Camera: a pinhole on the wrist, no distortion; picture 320 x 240 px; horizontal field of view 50.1 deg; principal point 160.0 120.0 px. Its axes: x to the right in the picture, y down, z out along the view. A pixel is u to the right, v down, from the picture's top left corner.
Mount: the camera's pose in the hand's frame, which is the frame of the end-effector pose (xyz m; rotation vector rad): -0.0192 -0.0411 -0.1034 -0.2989 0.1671 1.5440
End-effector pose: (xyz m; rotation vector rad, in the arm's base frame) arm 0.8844 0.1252 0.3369 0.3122 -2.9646 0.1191
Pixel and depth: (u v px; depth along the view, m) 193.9 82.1 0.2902
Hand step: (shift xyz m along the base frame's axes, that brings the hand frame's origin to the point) -0.0305 0.0557 -0.1708
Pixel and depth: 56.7 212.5 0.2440
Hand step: 0.0898 -0.0314 -0.1578
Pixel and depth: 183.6 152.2 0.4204
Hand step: 0.0230 0.0984 -0.3028
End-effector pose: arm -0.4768 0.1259 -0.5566 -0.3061 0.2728 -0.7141
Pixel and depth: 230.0 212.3 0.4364
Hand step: 0.0758 0.2875 0.2152
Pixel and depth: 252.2 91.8 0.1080
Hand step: -0.0052 0.0240 -0.0117
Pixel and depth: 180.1 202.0 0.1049
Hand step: -0.0433 0.0310 0.0022
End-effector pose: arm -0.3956 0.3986 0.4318 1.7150 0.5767 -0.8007
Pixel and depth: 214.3 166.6 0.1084
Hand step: -0.0210 0.0050 0.0376
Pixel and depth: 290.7 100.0 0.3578
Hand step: 0.0810 -0.2450 0.1072
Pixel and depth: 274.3 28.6 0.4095
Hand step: 0.1342 -0.3053 0.0438
